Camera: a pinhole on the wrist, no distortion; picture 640 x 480 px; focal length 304.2 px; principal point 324.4 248.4 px. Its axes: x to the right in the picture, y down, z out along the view. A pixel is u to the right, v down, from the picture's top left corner.
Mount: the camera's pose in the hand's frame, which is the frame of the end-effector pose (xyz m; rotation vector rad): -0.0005 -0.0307 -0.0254 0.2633 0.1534 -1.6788
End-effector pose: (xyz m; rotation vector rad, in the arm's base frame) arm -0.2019 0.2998 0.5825 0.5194 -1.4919 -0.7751
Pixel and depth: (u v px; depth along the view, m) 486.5 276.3 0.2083
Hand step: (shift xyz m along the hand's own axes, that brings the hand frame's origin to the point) -0.0109 -0.1923 0.1473
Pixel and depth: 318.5 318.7 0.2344
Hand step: 0.0341 -0.0925 0.2045
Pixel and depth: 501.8 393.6 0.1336
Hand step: 0.0431 -0.1473 0.0863
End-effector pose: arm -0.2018 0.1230 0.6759 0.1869 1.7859 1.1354
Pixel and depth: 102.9 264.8 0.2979
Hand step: 0.0140 0.0999 0.3193
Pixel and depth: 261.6 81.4 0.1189
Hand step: -0.0724 -0.0291 0.0922
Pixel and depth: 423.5 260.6 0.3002
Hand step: -0.0241 -0.2021 0.2390
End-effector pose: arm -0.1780 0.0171 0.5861 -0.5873 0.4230 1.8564
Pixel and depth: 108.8 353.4 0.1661
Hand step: 0.0552 0.0329 0.1685
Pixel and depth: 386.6 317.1 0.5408
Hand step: 0.0635 -0.2891 0.4733
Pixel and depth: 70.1 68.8 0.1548
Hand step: -0.0900 0.0657 0.1528
